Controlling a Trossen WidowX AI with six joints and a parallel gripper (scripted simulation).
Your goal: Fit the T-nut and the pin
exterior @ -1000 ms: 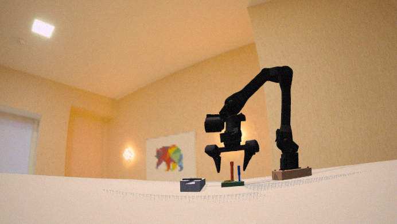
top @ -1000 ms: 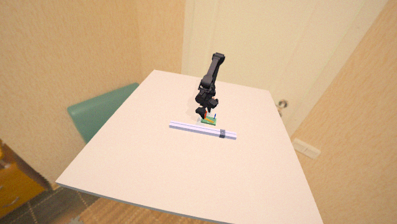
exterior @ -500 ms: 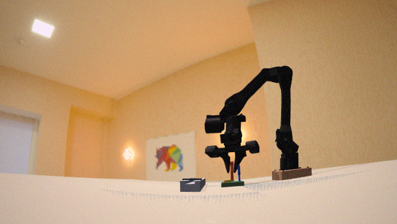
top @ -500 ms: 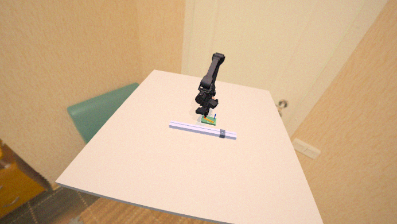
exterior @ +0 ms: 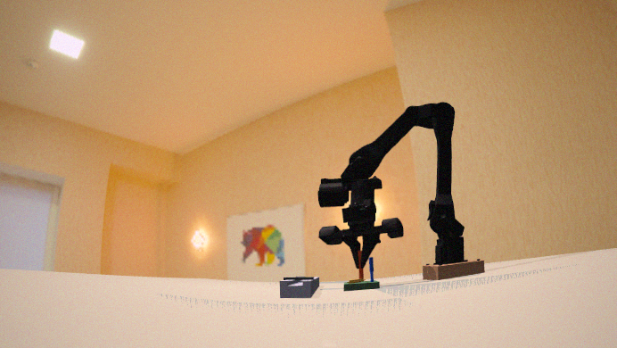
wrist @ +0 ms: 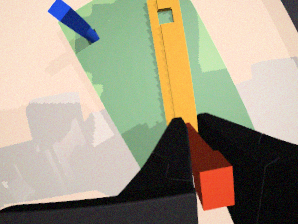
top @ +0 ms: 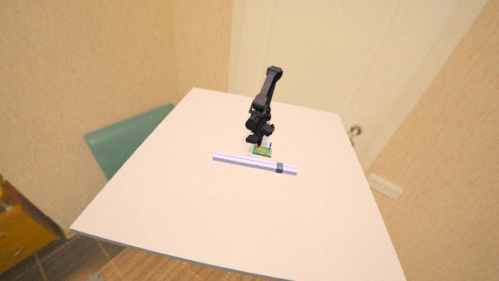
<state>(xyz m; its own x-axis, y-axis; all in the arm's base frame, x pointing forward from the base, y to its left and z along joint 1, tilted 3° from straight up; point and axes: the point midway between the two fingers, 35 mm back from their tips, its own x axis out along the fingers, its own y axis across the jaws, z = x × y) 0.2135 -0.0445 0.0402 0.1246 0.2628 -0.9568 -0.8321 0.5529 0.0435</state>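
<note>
The green tray lies 4 cm to the left of my gripper tip and 4 cm below it. From my gripper tip the other things lie so: blue pin: 1 cm behind, 6 cm to the left, 2 cm below.
</note>
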